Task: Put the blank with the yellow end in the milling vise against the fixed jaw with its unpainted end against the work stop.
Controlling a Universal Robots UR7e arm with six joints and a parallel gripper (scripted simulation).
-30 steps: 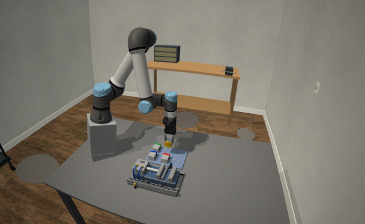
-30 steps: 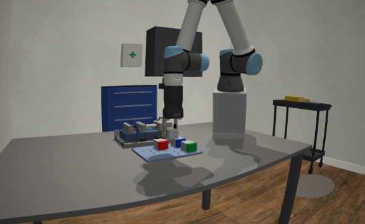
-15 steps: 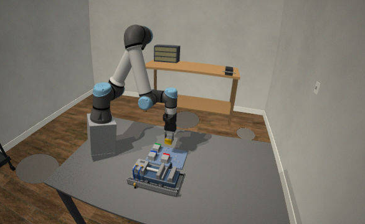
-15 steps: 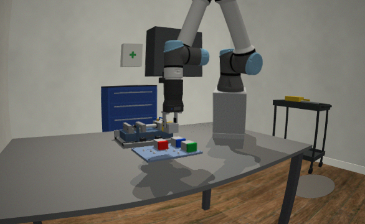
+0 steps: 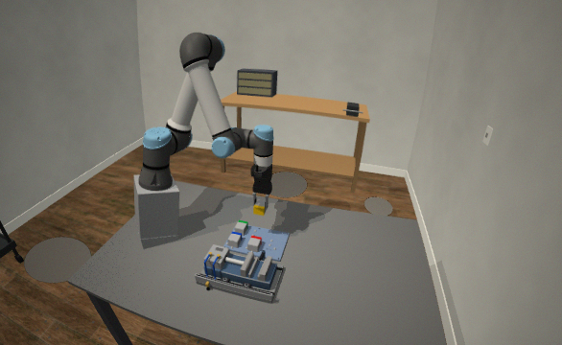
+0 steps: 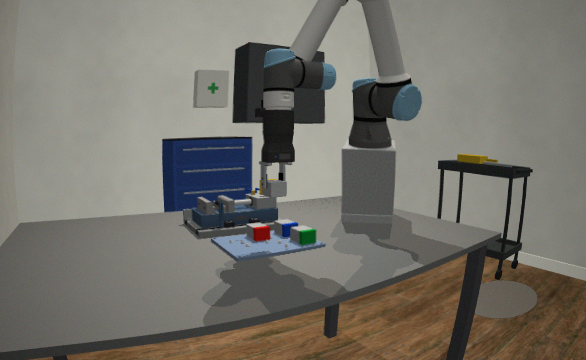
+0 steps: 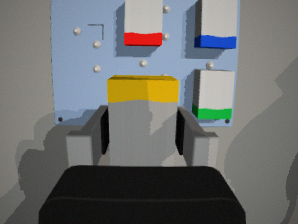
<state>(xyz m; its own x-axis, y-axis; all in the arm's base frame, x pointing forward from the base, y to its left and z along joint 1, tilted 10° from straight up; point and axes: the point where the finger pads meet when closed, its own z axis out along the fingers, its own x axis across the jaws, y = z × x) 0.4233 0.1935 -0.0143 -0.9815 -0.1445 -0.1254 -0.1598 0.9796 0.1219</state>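
Right now the yellow-ended blank is 20 mm below my hand. From my hand the other things lie so: light blue plate (40 mm to the right, 180 mm below); green-ended blank (90 mm behind, 20 mm to the right, 150 mm below); red-ended blank (10 mm ahead, 90 mm to the right, 150 mm below).
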